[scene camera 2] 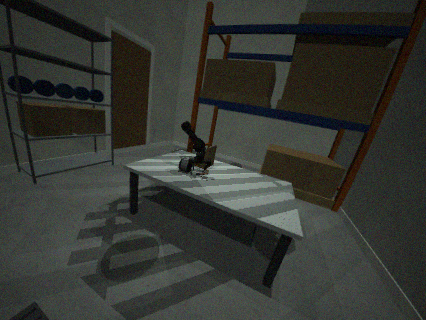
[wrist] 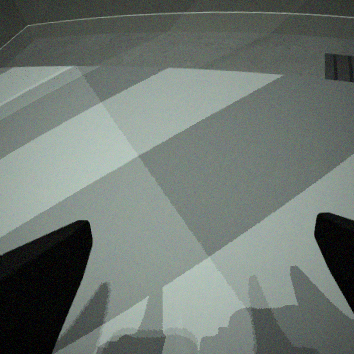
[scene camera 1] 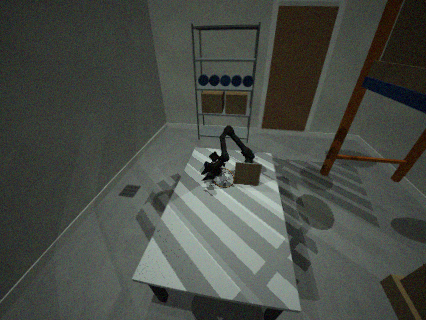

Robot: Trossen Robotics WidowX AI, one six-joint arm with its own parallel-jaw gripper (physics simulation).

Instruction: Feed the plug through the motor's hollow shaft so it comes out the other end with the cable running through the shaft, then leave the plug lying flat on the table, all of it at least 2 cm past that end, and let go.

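Seen in the pictures: gripper, fingertip midpoint: [scene camera 2: 198,170] [wrist: 203,228] [scene camera 1: 201,177]; arm's base at its link origin: [scene camera 1: 249,165].
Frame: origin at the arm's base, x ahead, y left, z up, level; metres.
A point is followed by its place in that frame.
My gripper [scene camera 1: 205,175] {x 0.367, y 0.181, z -0.059 m} [wrist: 203,228] {x 0.367, y 0.181, z -0.059 m} is open and empty above the table, with its two black fingertips wide apart in the wrist view. A pale, roundish object that looks like the motor [scene camera 1: 225,179] stands on the table close to the gripper, to its right in scene camera 1, with thin orange-brown cable around it. Small dark bits lie on the table in front of it; the plug cannot be told apart from the cable there. Whether cable runs through the shaft is too small to tell. Neither motor nor plug shows in the wrist view.
A brown upright panel [scene camera 1: 247,173] {x 0.003, y 0.092, z -0.017 m} [scene camera 2: 211,154] {x 0.015, y 0.094, z -0.003 m} stands right beside the motor. A dark drum-like shape [scene camera 2: 186,164] {x 0.335, y 0.030, z -0.064 m} shows beside the arm [scene camera 2: 196,142] {x 0.229, y 0.031, z 0.126 m}. The striped light and shadow fall across the table [scene camera 1: 220,240] {x 0.103, y 0.640, z -0.141 m} [scene camera 2: 240,192] {x 0.294, y 0.541, z -0.141 m} [wrist: 175,130] {x 0.479, y 0.262, z -0.141 m}. Shadows of the fingers show low in the wrist view.
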